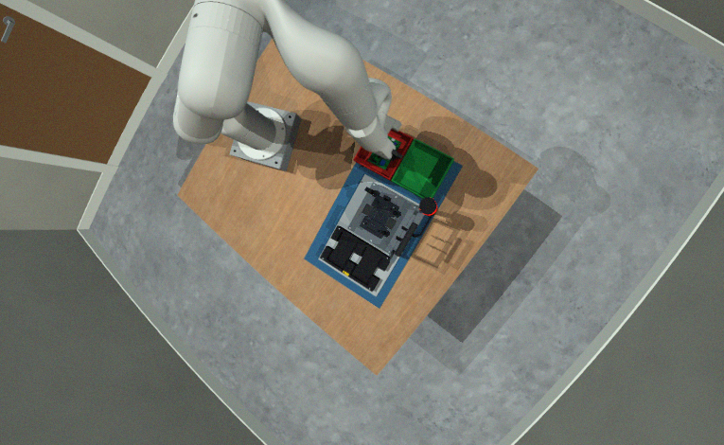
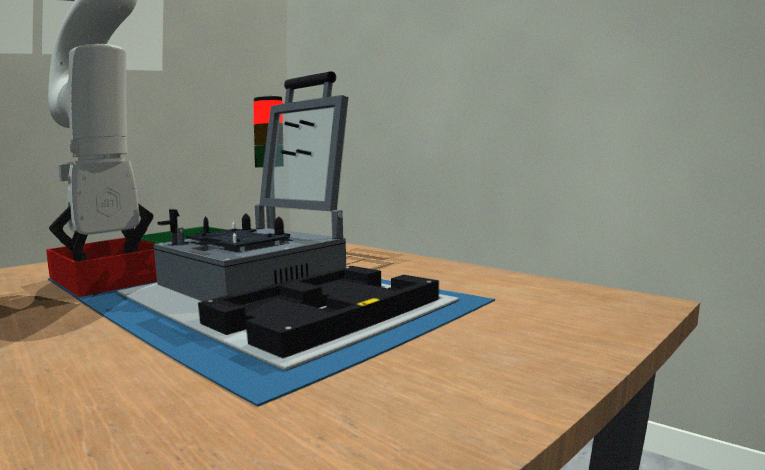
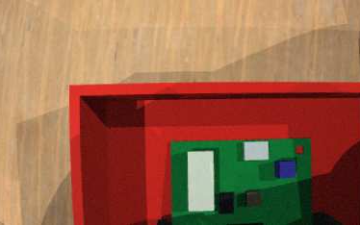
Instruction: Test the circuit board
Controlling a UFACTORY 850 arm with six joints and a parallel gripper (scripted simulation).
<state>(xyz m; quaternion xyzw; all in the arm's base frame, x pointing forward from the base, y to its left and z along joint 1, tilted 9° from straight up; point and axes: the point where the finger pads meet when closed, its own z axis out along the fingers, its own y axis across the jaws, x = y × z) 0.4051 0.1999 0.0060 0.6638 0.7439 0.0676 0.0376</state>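
The red bin lies 10 mm below my hand. From my hand the other things lie so: black hook: 60 mm ahead, 140 mm to the right, 70 mm above; then green circuit board: 10 mm below; then green bin: 150 mm ahead, 20 mm to the left, 10 mm below.
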